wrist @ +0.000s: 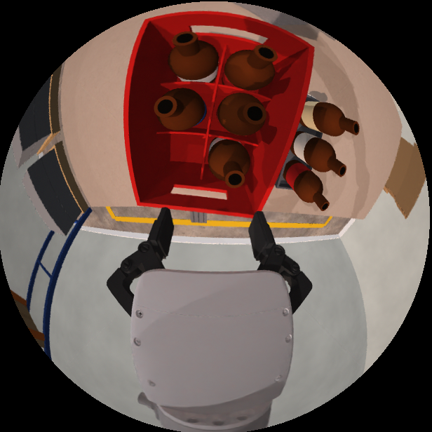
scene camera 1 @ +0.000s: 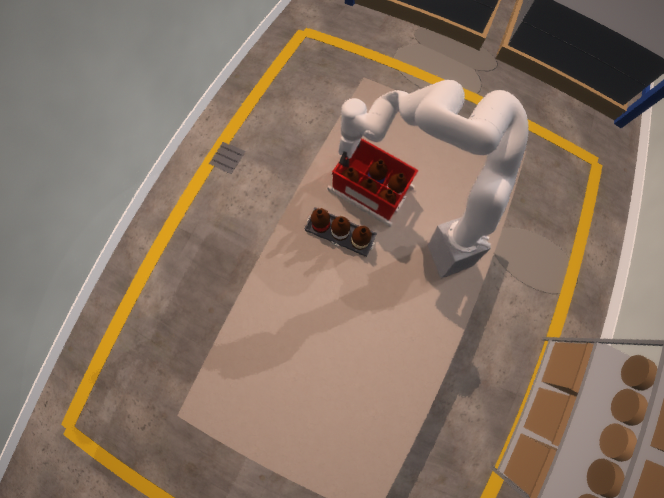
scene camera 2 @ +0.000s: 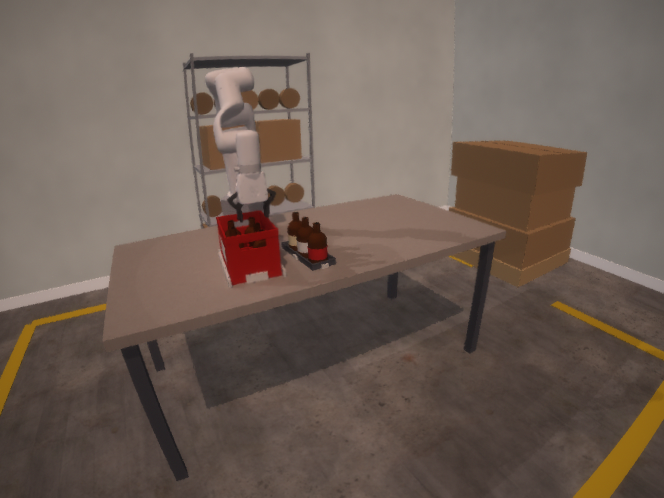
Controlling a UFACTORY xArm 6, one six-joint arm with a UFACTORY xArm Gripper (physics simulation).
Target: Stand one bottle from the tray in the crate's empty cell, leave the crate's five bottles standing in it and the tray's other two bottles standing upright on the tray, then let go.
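Places are measured from the arm's base along level axes (x ahead, y left, z up), in metres.
Where they show: gripper, fingertip midpoint: (scene camera 1: 350, 155) (scene camera 2: 253, 219); arm's base, link origin: (scene camera 1: 464, 236).
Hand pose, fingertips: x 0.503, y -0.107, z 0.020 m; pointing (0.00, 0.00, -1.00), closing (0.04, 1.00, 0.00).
Each offset is from my fingertips to the centre of the thing. Level surfaces: height alone.
The red crate @(dx -0.107, dy -0.003, dz -0.128 m) (scene camera 1: 338, 183) (scene camera 2: 252, 262) (wrist: 134, 115) stands on the table with five brown bottles upright in it. Its empty cell (wrist: 182, 155) is a corner one, at the lower left in the wrist view, beside a hand slot. The dark tray @(dx -0.068, dy +0.230, dz -0.203 m) (scene camera 1: 309, 227) (scene camera 2: 305, 258) (wrist: 283, 181) lies beside the crate and holds three upright brown bottles: red-labelled @(dx +0.018, dy +0.232, dz -0.133 m) (scene camera 1: 320, 219) (scene camera 2: 317, 242) (wrist: 306, 184), white-labelled @(dx -0.067, dy +0.229, dz -0.133 m) (scene camera 1: 340, 227) (wrist: 320, 151) and cream-labelled @(dx -0.156, dy +0.230, dz -0.133 m) (scene camera 1: 362, 236) (wrist: 329, 118). My gripper (scene camera 1: 344, 159) (scene camera 2: 253, 217) (wrist: 211, 218) is open and empty, near the crate's rim at its empty-cell end.
The arm's grey base (scene camera 1: 455, 254) stands on the table @(dz -0.216 m) (scene camera 1: 332, 343) (scene camera 2: 375, 225), to the right of the crate and tray in scene camera 1. A shelf rack (scene camera 2: 309, 107) stands behind the table. Stacked cardboard boxes (scene camera 2: 514, 192) stand beyond its right end in scene camera 2.
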